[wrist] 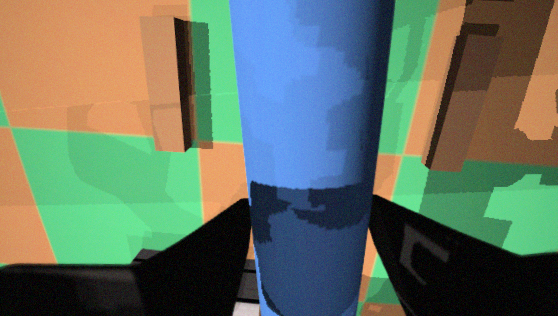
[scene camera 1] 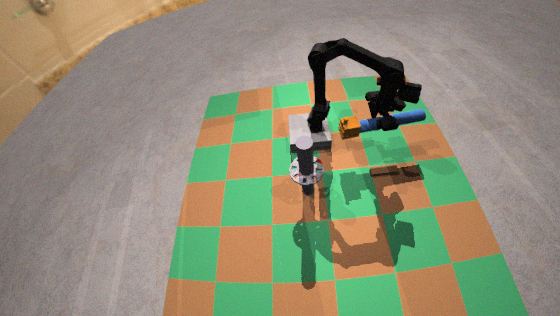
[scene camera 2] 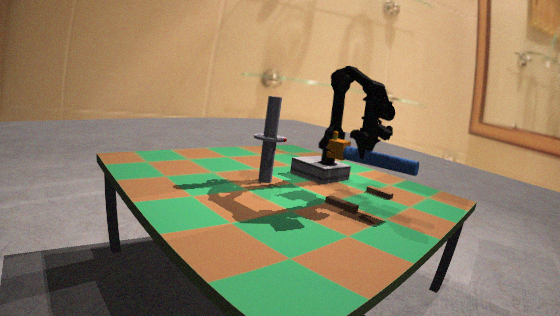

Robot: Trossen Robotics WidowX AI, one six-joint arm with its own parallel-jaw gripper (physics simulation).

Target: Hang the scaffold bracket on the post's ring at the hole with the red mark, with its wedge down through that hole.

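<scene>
The scaffold bracket is a blue tube (scene camera 1: 412, 117) (scene camera 2: 395, 162) (wrist: 310, 100) with an orange head (scene camera 1: 349, 127) (scene camera 2: 340, 149). My gripper (scene camera 1: 386, 122) (scene camera 2: 366, 150) (wrist: 307, 205) is shut on the blue tube and holds it above the table, roughly level, with the head toward the arm's base side. A small orange piece (scene camera 2: 335, 134) stands up from the head. The grey post (scene camera 1: 305, 156) (scene camera 2: 273, 112) stands upright, apart from the bracket. Its pale ring (scene camera 1: 293, 172) (scene camera 2: 258, 136) has several holes and a red mark (scene camera 1: 318, 161) (scene camera 2: 284, 140). The head is outside the wrist view.
The arm's grey base block (scene camera 1: 300, 131) (scene camera 2: 320, 171) stands behind the post, between post and arm. Two low brown blocks lie on the checkered table beneath the bracket: one block (scene camera 1: 384, 171) (scene camera 2: 342, 203) (wrist: 465, 100) and another block (scene camera 2: 380, 192) (wrist: 167, 85).
</scene>
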